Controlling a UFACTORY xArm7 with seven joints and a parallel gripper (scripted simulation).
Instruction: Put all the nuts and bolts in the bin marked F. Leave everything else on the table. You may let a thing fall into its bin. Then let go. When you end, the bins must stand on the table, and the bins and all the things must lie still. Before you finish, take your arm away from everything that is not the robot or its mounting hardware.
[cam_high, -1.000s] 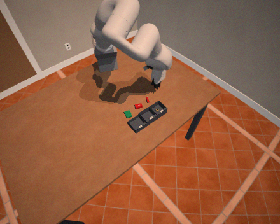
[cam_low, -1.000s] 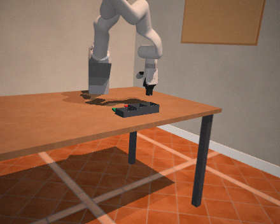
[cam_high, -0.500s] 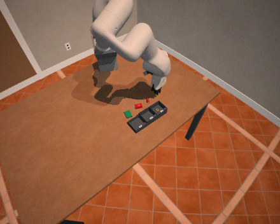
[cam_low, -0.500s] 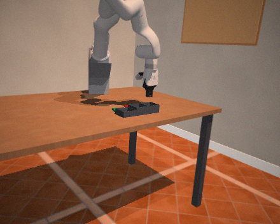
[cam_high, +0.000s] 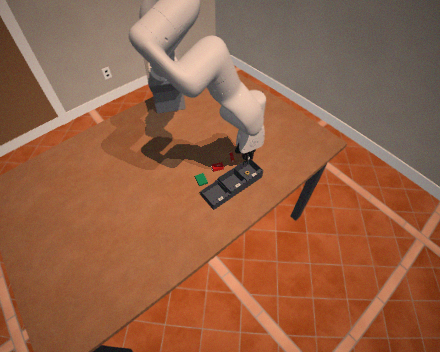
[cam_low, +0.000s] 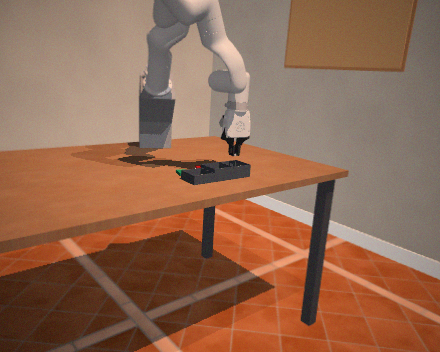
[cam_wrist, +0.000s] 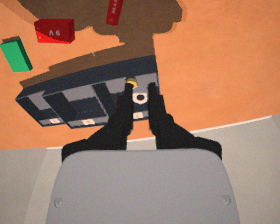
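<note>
My hand is 80 mm above the brass nut, 30 mm to the left of it and 20 mm short of it. From my hand the other things lie so: dark three-compartment bin row: 110 mm to the right, 70 mm below, 10 mm behind; silver nut: 20 mm below; red cylinder: 80 mm below, 80 mm behind, 20 mm to the left.
</note>
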